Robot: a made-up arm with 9 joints. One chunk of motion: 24 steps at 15 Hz.
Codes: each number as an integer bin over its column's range. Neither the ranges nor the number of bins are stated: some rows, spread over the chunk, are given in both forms.
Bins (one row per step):
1: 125 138 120 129 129 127
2: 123 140 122 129 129 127
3: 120 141 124 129 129 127
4: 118 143 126 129 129 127
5: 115 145 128 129 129 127
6: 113 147 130 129 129 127
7: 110 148 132 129 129 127
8: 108 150 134 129 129 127
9: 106 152 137 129 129 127
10: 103 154 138 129 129 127
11: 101 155 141 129 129 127
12: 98 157 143 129 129 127
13: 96 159 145 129 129 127
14: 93 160 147 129 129 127
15: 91 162 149 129 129 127
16: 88 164 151 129 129 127
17: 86 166 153 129 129 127
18: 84 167 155 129 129 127
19: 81 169 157 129 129 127
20: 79 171 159 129 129 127
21: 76 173 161 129 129 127
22: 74 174 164 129 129 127
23: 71 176 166 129 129 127
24: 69 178 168 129 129 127
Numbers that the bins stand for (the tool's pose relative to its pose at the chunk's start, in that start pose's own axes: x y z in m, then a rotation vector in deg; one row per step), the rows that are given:
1: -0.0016 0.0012 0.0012 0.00 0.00 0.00
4: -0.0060 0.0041 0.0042 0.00 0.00 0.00
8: -0.0122 0.0082 0.0083 0.00 0.00 0.00
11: -0.0166 0.0112 0.0119 0.00 0.00 0.00
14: -0.0216 0.0141 0.0149 0.00 0.00 0.00
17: -0.0260 0.0176 0.0180 0.00 0.00 0.00
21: -0.0323 0.0218 0.0221 0.00 0.00 0.00
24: -0.0367 0.0247 0.0256 0.00 0.00 0.00
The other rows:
2: -0.0028 0.0024 0.0022 0.00 0.00 0.00
3: -0.0047 0.0029 0.0032 0.00 0.00 0.00
5: -0.0078 0.0053 0.0053 0.00 0.00 0.00
6: -0.0091 0.0065 0.0063 0.00 0.00 0.00
7: -0.0110 0.0071 0.0073 0.00 0.00 0.00
9: -0.0135 0.0094 0.0098 0.00 0.00 0.00
10: -0.0154 0.0106 0.0104 0.00 0.00 0.00
12: -0.0185 0.0124 0.0129 0.00 0.00 0.00
13: -0.0198 0.0135 0.0139 0.00 0.00 0.00
15: -0.0229 0.0153 0.0160 0.00 0.00 0.00
16: -0.0248 0.0165 0.0170 0.00 0.00 0.00
18: -0.0273 0.0182 0.0190 0.00 0.00 0.00
19: -0.0292 0.0194 0.0200 0.00 0.00 0.00
20: -0.0304 0.0206 0.0211 0.00 0.00 0.00
22: -0.0336 0.0224 0.0236 0.00 0.00 0.00
23: -0.0355 0.0235 0.0246 0.00 0.00 0.00

